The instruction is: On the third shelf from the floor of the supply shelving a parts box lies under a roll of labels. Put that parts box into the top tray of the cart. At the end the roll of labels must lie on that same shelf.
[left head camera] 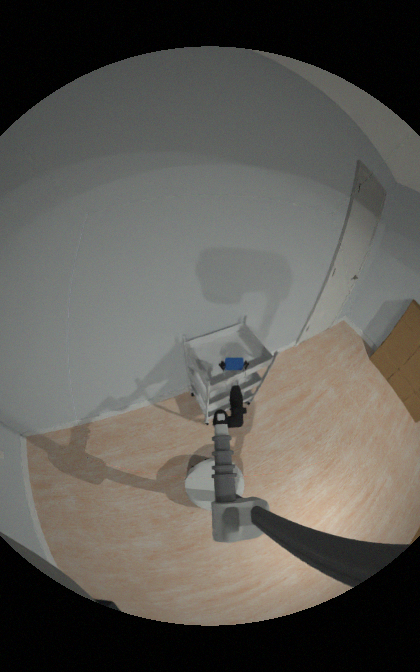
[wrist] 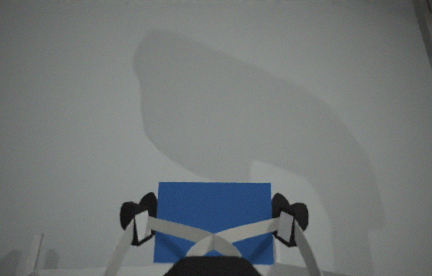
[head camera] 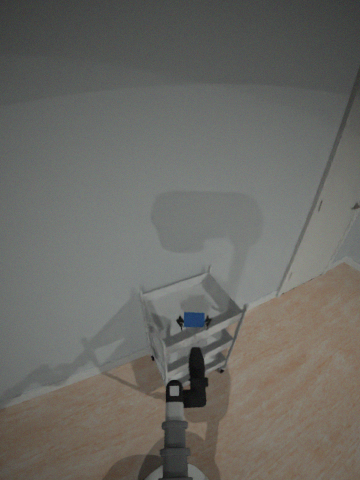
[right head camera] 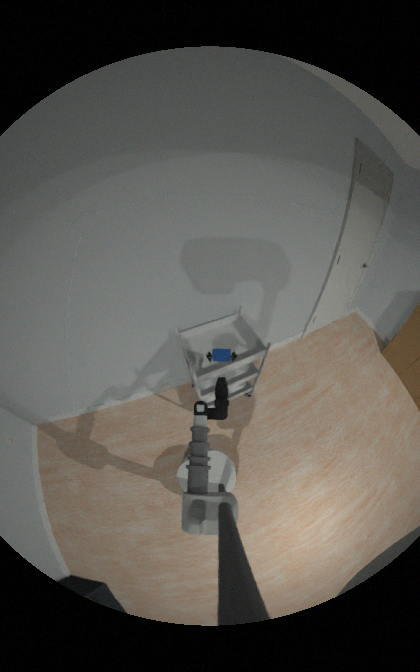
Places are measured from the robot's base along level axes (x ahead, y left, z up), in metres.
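Where they show: gripper, fingertip midpoint: [wrist: 214,209] [head camera: 193,315].
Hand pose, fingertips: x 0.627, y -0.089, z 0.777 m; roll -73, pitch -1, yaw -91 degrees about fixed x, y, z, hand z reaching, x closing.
Observation:
Each offset is from my fingertips to the centre of the thing. "*": to the spot under its first point.
A blue parts box @(dx -0.016, dy +0.000, dz -0.010 m) [head camera: 194,319] [left head camera: 234,363] [right head camera: 221,355] [wrist: 215,200] is between the two black fingertips of my gripper [head camera: 194,321] [left head camera: 234,365] [right head camera: 221,356] [wrist: 214,209]. The gripper is shut on it from both sides and holds it roughly level. Box and gripper are over the white cart's top tray @(* dx +0.269, dy +0.078, dz -0.096 m) [head camera: 175,286] [left head camera: 215,334] [right head camera: 210,324], inside its outline in the head views. A shadow lies on the tray floor behind the box. The exact height above the tray floor is hard to tell. The supply shelving and the roll of labels do not show.
The cart stands close to a grey wall, with lower shelves below the top tray. My telescoping arm [head camera: 175,440] [left head camera: 223,465] [right head camera: 198,455] reaches towards its front side. A pale door [head camera: 320,225] [left head camera: 352,250] [right head camera: 361,225] is at the right. A brown boxy object [left head camera: 400,365] [right head camera: 406,350] stands farther right.

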